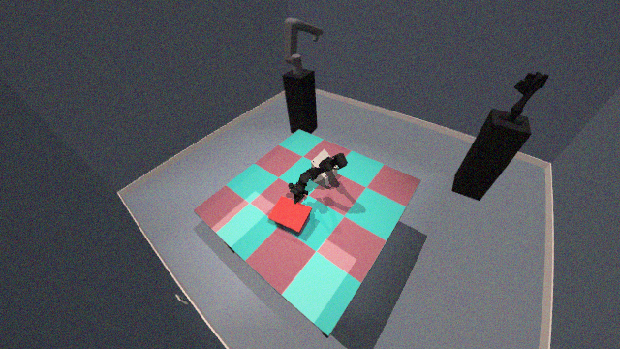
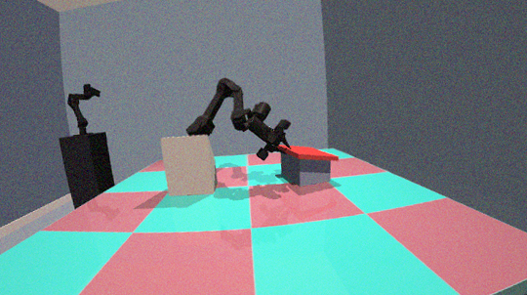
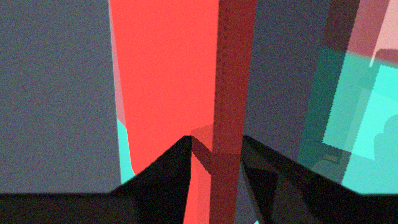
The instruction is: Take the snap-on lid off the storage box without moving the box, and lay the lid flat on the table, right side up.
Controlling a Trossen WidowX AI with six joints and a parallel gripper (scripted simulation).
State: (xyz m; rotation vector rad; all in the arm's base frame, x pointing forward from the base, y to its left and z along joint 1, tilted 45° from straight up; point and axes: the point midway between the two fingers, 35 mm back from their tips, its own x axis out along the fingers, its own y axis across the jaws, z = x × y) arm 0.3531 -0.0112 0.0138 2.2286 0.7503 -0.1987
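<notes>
The red lid is 80 mm ahead of my gripper tip, 10 mm to the left of it and 10 mm below it. The rest, counted from my gripper tip: grey storage box: 70 mm ahead, 10 mm to the left, 70 mm below.
</notes>
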